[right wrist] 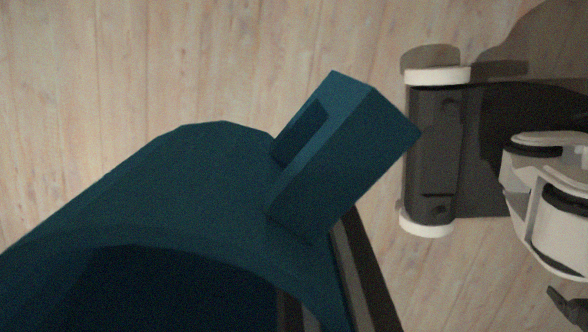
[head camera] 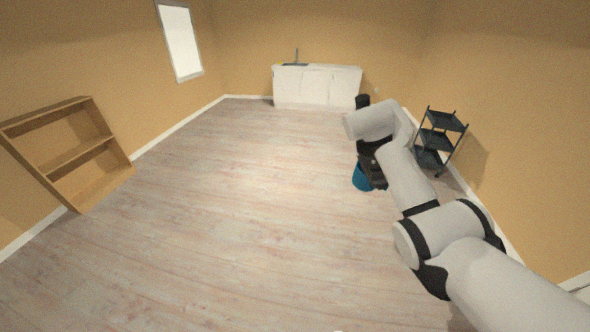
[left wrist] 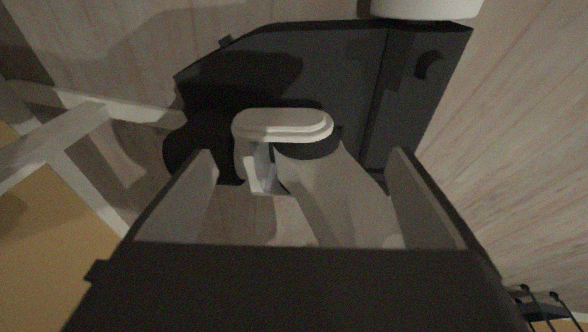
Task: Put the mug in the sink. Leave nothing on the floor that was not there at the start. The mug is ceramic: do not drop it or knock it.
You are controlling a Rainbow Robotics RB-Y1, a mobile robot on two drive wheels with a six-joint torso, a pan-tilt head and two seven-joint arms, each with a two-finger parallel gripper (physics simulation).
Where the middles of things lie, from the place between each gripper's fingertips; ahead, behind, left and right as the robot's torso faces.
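Scene:
My left gripper is 630 mm short of the blue mug (right wrist: 206,220), and it's 500 mm to the left of the mug and 530 mm below it. As for my right hand, that's 10 mm below the mug, 10 mm to the right of it and 40 mm short of it.

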